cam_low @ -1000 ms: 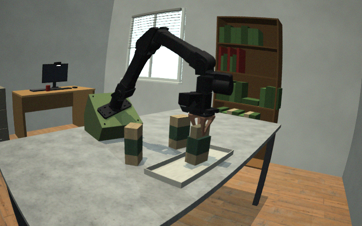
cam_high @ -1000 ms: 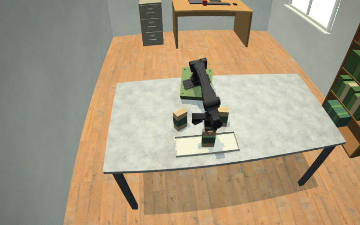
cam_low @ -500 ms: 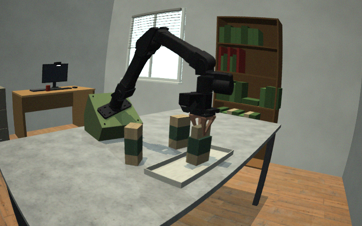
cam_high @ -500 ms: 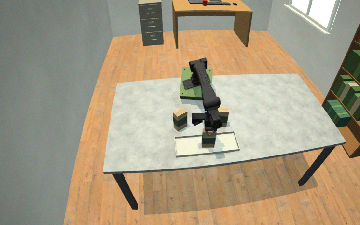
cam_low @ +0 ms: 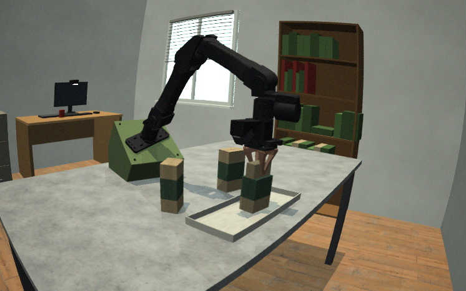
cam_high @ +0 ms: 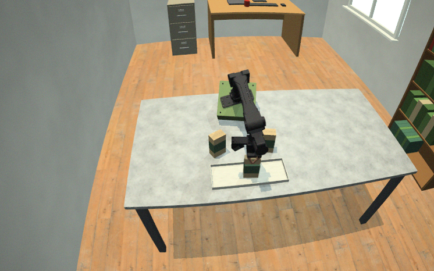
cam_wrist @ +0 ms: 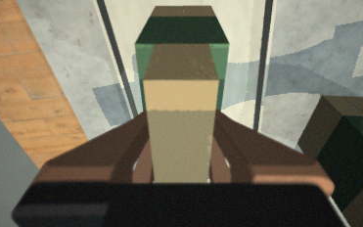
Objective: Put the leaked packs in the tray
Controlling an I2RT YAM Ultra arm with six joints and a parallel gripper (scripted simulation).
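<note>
The shallow tray lies 1 cm behind my hand and 12 cm below it.
</note>
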